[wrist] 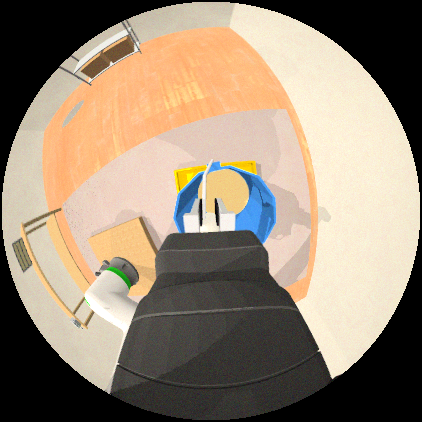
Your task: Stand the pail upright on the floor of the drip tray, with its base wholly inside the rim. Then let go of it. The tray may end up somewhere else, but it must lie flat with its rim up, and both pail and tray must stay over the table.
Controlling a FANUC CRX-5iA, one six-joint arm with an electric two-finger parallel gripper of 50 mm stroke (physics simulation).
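Frame: origin at the arm's base, x back, y left, z down, level; millimetres.
Seen in the pictures: gripper, fingertip midpoint: (208,206); arm's base at its link origin: (123,270).
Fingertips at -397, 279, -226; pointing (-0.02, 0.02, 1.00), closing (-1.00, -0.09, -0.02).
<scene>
Offsets run from my fingertips to a thing's top centre, as dx, dy, dz. "pt": to the spot under its first point.
The blue pail {pt -120, -59, +120} (261,212) shows from above in the wrist view, its open mouth up, with a tan round area inside. Its thin white handle {pt +1, +25, +11} (204,185) rises to the gripper. My gripper (208,206) is shut on the handle, over the near left part of the pail's mouth. The yellow drip tray {pt +61, +34, +259} (184,179) lies rim up on the pale grey surface. Its far part shows beyond the pail, and the pail hides its near part. The pail's base is hidden, so its height over the tray cannot be told.
A tan block (125,237) lies to the left of the pail, with a white arm link (107,292) over its near side. Orange wood (150,90) borders the grey surface. A shelf unit (102,48) stands at the far left, and a wooden frame (37,260) at the left.
</scene>
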